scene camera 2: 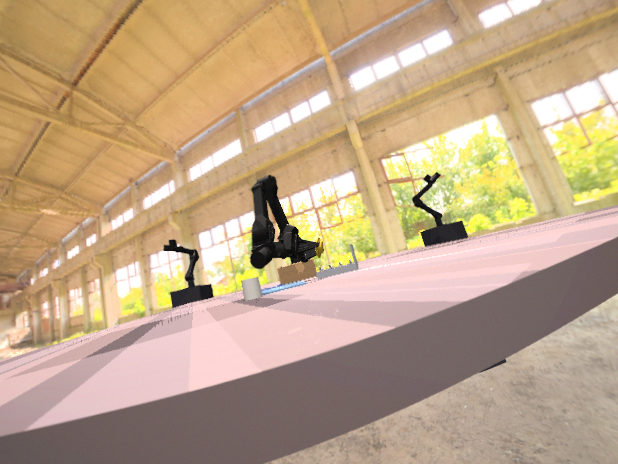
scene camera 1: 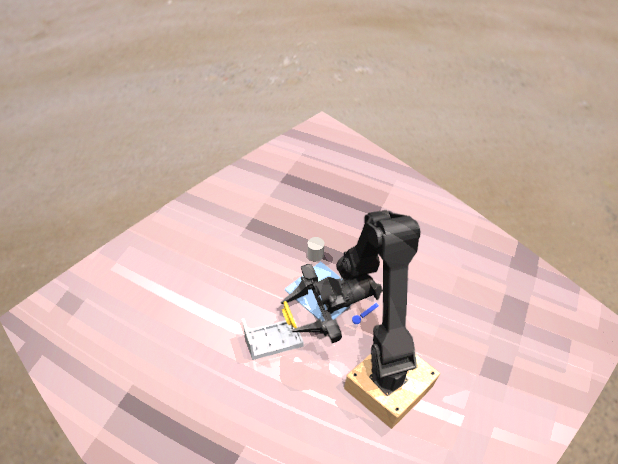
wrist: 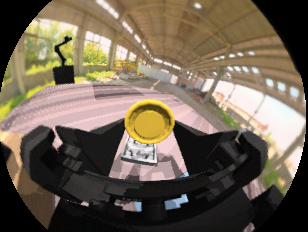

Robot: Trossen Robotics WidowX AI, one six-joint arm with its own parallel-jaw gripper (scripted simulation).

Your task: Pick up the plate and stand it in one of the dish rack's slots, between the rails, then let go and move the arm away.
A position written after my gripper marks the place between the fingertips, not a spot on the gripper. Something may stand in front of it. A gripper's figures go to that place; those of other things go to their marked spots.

Scene:
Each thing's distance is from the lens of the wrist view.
my gripper (wrist: 149, 121): 0.10 m
yellow plate (wrist: 149, 121): 0.09 m

